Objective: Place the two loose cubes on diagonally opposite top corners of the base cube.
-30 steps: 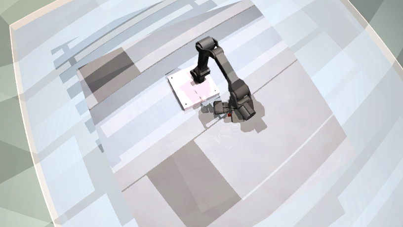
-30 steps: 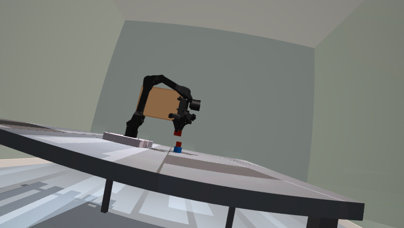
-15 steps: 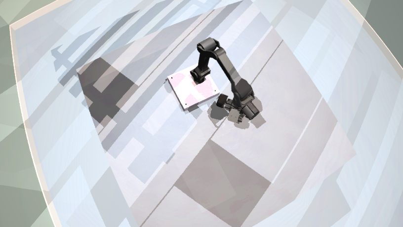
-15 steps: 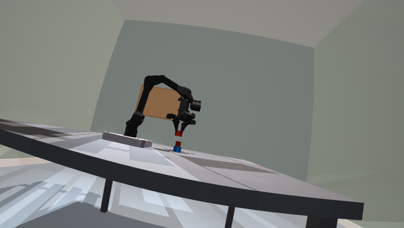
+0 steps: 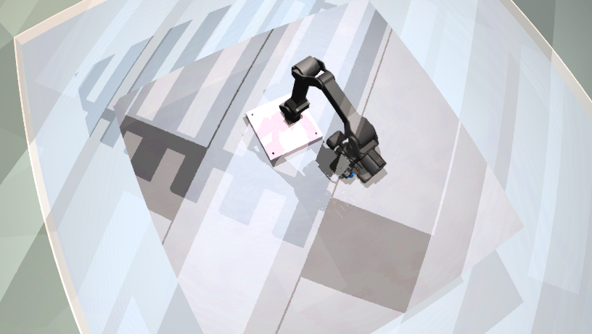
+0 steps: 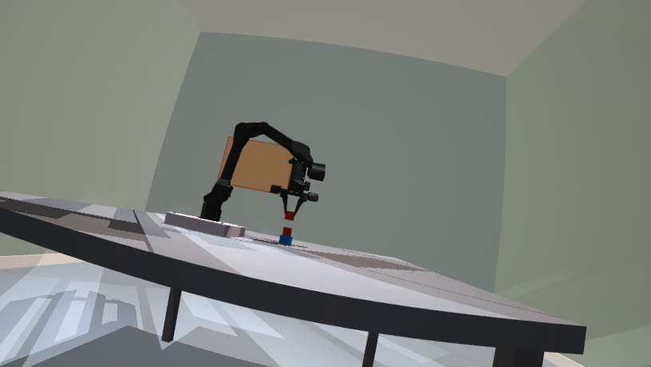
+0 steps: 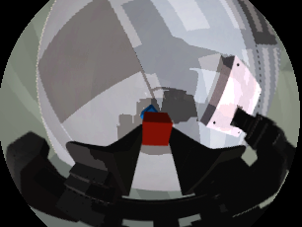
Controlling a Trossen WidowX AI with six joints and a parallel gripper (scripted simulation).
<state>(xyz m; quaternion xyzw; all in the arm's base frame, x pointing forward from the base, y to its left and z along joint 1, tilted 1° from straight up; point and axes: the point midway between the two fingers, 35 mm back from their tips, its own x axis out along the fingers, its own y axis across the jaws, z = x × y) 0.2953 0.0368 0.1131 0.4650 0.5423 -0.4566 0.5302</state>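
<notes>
Right now my gripper tip is 70 mm above the red cube and 40 mm to the right of it. From my gripper tip the other things lie so: blue cube: 100 mm below, 20 mm to the left.
</notes>
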